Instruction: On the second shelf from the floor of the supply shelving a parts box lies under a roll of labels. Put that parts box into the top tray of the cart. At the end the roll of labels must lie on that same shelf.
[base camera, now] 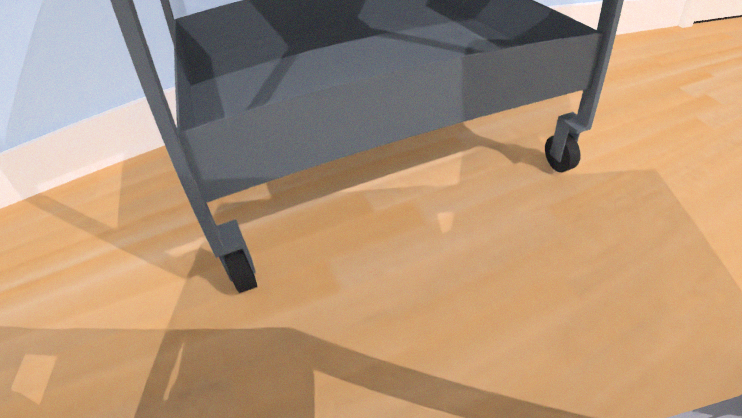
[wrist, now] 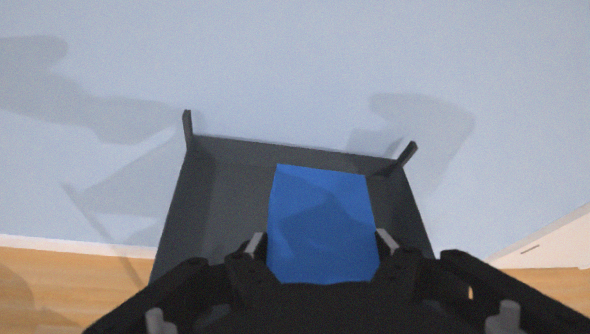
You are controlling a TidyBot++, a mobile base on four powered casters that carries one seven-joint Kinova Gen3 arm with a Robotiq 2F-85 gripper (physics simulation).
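Places are measured from the arm's base along level axes (x ahead, y left, z up), in millimetres.
Where they show: gripper, between the fingertips: (wrist: 319, 245).
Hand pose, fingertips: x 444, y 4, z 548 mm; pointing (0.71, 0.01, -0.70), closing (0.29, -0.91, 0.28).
Each offset is from my fingertips to the top centre of the thing. "spot": to the spot under its first point. Level surfaces: height alone.
A blue parts box @(dy +1, dx -2, dz +24 mm) (wrist: 322, 225) is between the fingers of my gripper (wrist: 319, 245) in the wrist view. The gripper is shut on its two sides. The box is seen over the dark grey top tray @(dz -282 mm) (wrist: 232, 195) of the cart; how high it is above the tray floor cannot be told. The cart also shows in the base camera view, where its lower tray @(spot: dy +24, dx -46, dz -774 mm) (base camera: 332, 119) and front legs are in sight. The roll of labels and the supply shelving do not show in these views.
The cart's far corner posts (wrist: 187, 129) (wrist: 407, 154) stick up above the tray rim, close to a pale blue wall (wrist: 300, 65). Two black front casters (base camera: 241, 270) (base camera: 562, 151) stand on the wooden floor @(dz -945 mm) (base camera: 415, 290). A white panel shows at the right of the wrist view.
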